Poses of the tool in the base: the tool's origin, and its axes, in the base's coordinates. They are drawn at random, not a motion.
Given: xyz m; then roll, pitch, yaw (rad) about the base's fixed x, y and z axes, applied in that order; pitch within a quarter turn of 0, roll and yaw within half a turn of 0.
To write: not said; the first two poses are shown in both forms.
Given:
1: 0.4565, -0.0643, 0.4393, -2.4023, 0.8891, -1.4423
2: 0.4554, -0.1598, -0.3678, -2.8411, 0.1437, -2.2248
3: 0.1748, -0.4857, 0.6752, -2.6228, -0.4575, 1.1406
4: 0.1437, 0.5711, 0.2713, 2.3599, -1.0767, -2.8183
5: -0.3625, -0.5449, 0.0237, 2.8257, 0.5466, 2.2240
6: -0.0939, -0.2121, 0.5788, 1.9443, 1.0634, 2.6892
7: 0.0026, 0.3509, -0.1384, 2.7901, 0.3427, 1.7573
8: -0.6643, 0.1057, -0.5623, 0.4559, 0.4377, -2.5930
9: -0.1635, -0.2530, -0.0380, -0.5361, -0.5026, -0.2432
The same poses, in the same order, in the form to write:
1: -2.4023, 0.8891, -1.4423, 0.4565, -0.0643, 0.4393
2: -2.8411, 0.1437, -2.2248, 0.4554, -0.1598, -0.3678
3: -2.6228, -0.4575, 1.1406, 0.1748, -0.4857, 0.6752
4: 2.3599, -1.0767, -2.8183, 0.1437, 0.5711, 0.2713
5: 2.8257, 0.5466, 2.2240, -0.3625, -0.5449, 0.0237
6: 1.9443, 1.0634, 2.6892, -0.0939, -0.2121, 0.5788
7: 2.7901, 0.3427, 1.7573, 0.0026, 0.3509, -0.1384
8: 0.4559, 0.4377, -2.5930, -0.6643, 0.1057, -0.5623
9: -0.5361, -0.5026, -0.2432, -0.1635, -0.2530, -0.0380
